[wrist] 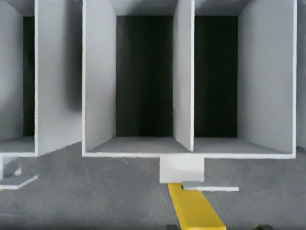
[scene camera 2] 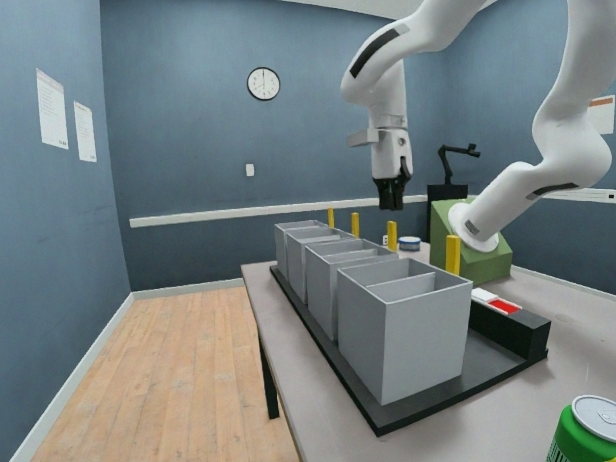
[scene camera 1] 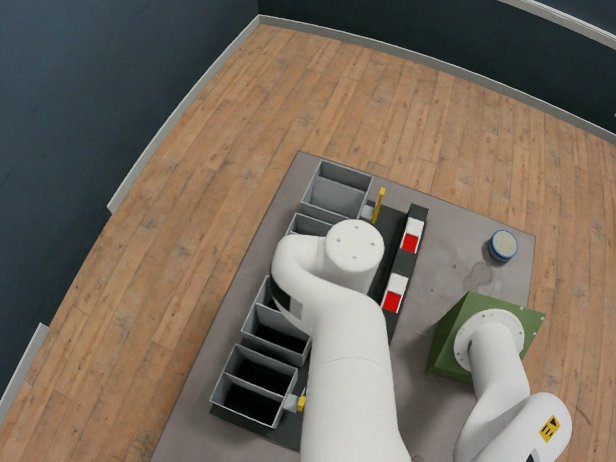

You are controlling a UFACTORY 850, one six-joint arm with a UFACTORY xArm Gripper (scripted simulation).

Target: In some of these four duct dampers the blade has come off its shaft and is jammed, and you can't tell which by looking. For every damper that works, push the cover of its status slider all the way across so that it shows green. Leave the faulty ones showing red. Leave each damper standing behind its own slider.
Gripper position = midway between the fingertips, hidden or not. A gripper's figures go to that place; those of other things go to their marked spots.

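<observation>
Lens distances: a damper [scene camera 2: 296, 241] at 0.72 m from the lens, my gripper [scene camera 2: 390, 209] at 0.66 m from the lens, a damper [scene camera 2: 400, 345] at 0.41 m from the lens.
</observation>
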